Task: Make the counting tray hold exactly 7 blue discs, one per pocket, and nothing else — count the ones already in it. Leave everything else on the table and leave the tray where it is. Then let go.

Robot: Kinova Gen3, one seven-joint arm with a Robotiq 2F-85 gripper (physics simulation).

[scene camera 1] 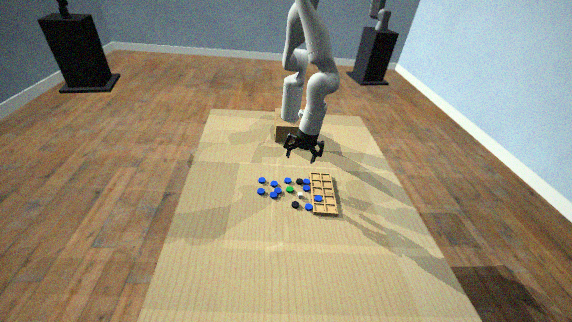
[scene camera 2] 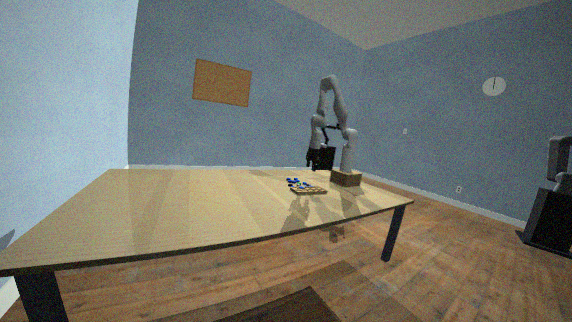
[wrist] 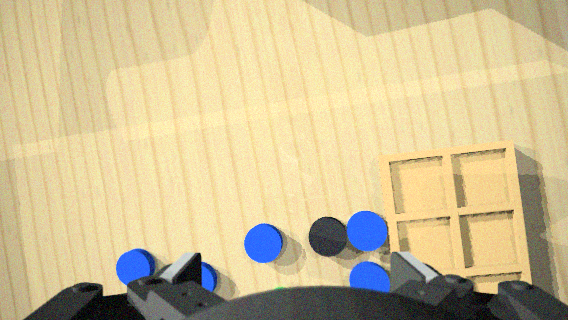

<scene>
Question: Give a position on a blue disc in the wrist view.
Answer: At 263, 243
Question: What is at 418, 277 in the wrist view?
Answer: My gripper.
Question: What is my gripper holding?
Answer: Nothing.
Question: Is my gripper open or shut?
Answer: Open.
</scene>
